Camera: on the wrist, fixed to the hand. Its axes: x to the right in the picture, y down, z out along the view.
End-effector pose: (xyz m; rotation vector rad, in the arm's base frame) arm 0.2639 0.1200 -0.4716 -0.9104 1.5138 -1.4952
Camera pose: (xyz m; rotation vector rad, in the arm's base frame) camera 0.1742 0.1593 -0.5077 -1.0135 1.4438 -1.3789
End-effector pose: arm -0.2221 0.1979 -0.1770 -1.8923 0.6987 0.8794
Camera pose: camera -0.2168 0.0945 -0.1636 -1.8426 0.6028 1.0192
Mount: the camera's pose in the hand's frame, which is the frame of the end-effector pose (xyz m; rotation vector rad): 0.0038 0.0337 -0.0987 -0.0360 -0.1388 0.0006
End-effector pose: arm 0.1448 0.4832 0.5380 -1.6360 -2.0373 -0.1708
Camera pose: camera 0.2068 0.4552 0.6172 -1.7132 -2.1478 -0.0965
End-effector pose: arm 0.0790 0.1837 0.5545 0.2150 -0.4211 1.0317
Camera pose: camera 0.0749 0.2398 0.4666 0.2552 -0.5650 1.0123
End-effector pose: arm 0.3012 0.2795 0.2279 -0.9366 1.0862 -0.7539
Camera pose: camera 0.2104 0.2657 0.1784 -1.0043 0.9810 -0.6607
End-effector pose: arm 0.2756 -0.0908 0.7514 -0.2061 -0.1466 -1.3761
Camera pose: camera 0.3077 -0.1111 0.6542 -0.3319 -0.2374 -1.3646
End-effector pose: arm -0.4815 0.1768 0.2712 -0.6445 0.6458 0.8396
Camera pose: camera -0.5325 0.1236 0.1973 -0.6127 0.5063 0.8899
